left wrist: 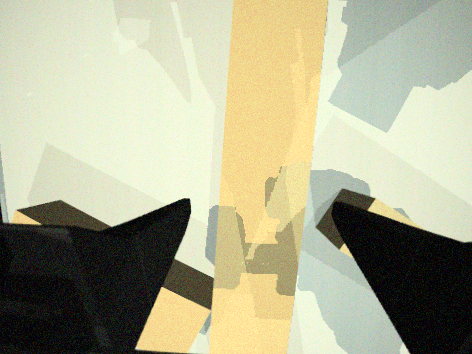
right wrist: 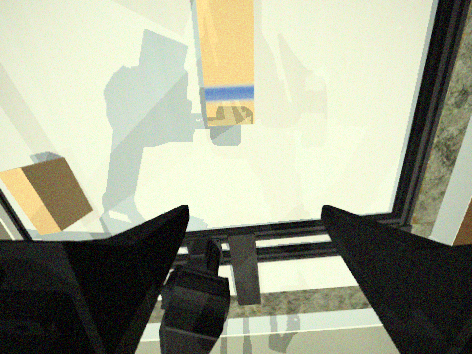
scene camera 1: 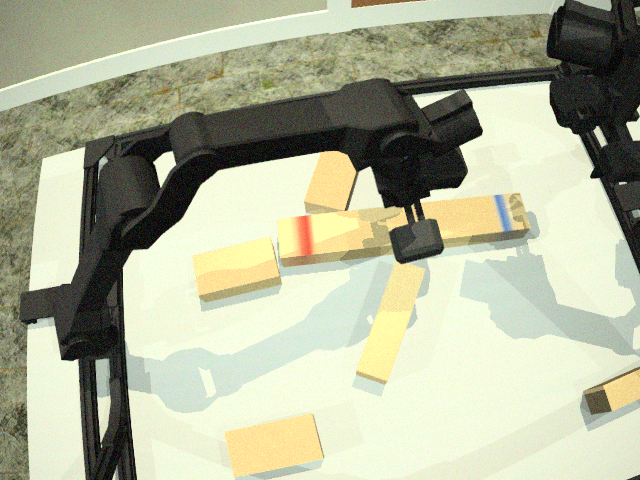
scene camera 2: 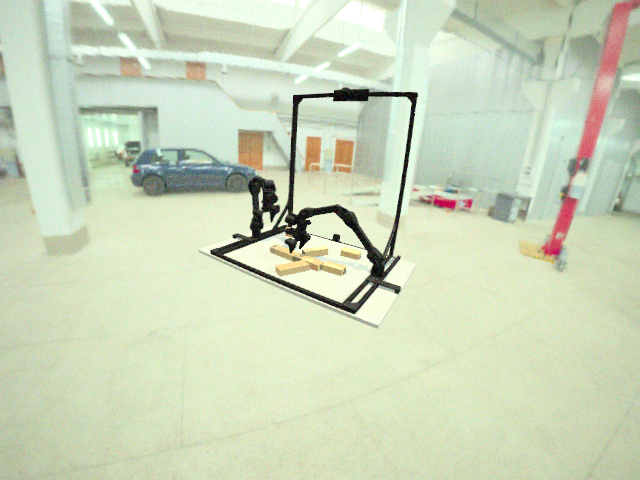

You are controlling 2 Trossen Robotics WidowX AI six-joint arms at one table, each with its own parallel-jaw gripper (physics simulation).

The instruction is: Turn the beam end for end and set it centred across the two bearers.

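Pixels of known places: left gripper, fingertip midpoint: (left wrist: 261, 206) (scene camera 1: 410, 215) (scene camera 2: 295, 251); right gripper, fingertip midpoint: (right wrist: 254, 211) (scene camera 1: 583, 148) (scene camera 2: 266, 223); left arm's base, link origin: (scene camera 1: 98, 339) (scene camera 2: 377, 275); right arm's base, link origin: (right wrist: 205, 252) (scene camera 2: 256, 237).
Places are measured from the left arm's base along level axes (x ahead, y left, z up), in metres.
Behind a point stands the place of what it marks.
Observation:
The long wooden beam (scene camera 1: 460, 219) {x 0.575, y 0.082, z 0.019 m} (scene camera 2: 281, 251) {x 0.588, y 0.111, z 0.015 m} (left wrist: 270, 100) {x 0.566, y 0.087, z 0.019 m} (right wrist: 227, 55) {x 0.605, y 0.083, z 0.019 m} has a red band near its left end and a blue band near its right end in scene camera 1. My left gripper (scene camera 1: 416, 237) (scene camera 2: 298, 244) {x 0.496, y 0.094, z 0.037 m} (left wrist: 261, 206) {x 0.496, y 0.094, z 0.037 m} is open above the beam's middle, with the beam passing between its fingertips in the left wrist view. My right gripper (scene camera 2: 272, 214) {x 0.736, y 0.092, z 0.159 m} (right wrist: 254, 211) {x 0.736, y 0.092, z 0.159 m} is open, beyond the blue end and well above the table. Plain blocks (scene camera 1: 330, 180) {x 0.395, y 0.185, z 0.019 m} (scene camera 1: 391, 320) {x 0.437, y -0.049, z 0.025 m} lie on either side of the beam. I cannot tell which blocks are the bearers.
A block (scene camera 1: 237, 268) {x 0.238, y 0.068, z 0.019 m} (scene camera 2: 333, 267) {x 0.225, y 0.101, z 0.018 m} lies close to the red end. Another block (scene camera 1: 273, 444) {x 0.253, y -0.186, z 0.019 m} (scene camera 2: 350, 253) {x 0.241, y -0.158, z 0.013 m} lies at the bottom of scene camera 1, and one more (scene camera 1: 620, 392) {x 0.730, y -0.229, z 0.044 m} (right wrist: 45, 195) {x 0.752, y -0.208, z 0.036 m} at its right edge. A black frame (scene camera 2: 279, 276) borders the work area.

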